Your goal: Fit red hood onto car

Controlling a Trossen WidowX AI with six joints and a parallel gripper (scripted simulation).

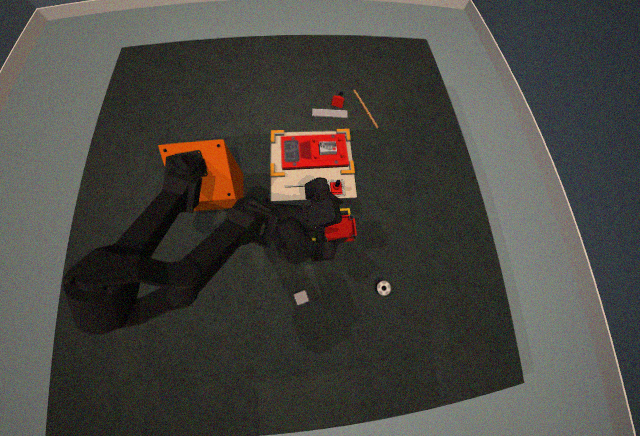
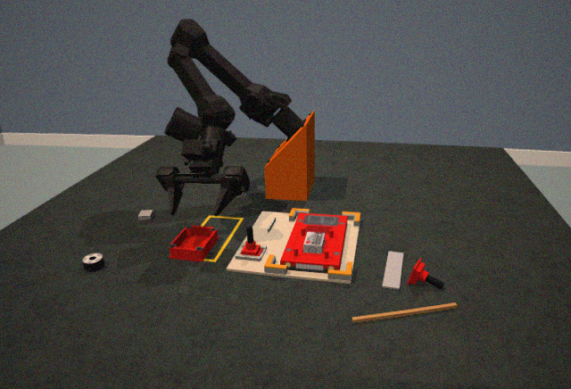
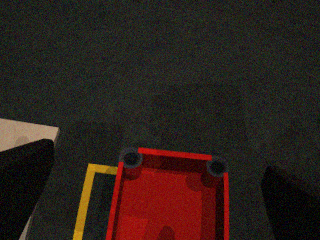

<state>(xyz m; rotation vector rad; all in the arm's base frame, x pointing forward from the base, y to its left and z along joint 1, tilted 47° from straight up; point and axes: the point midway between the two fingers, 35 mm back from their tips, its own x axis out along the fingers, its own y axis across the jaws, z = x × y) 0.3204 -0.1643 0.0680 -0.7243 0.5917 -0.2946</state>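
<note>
Now: gripper tip 10 mm past the red hood, 10 mm to the left of it and 70 mm above it. From my gripper tip the other things lie so: grey engine block 240 mm to the left, 60 mm below; wooden stick 160 mm ahead, 390 mm to the left, 80 mm below; white bar 30 mm ahead, 380 mm to the left, 80 mm below.
</note>
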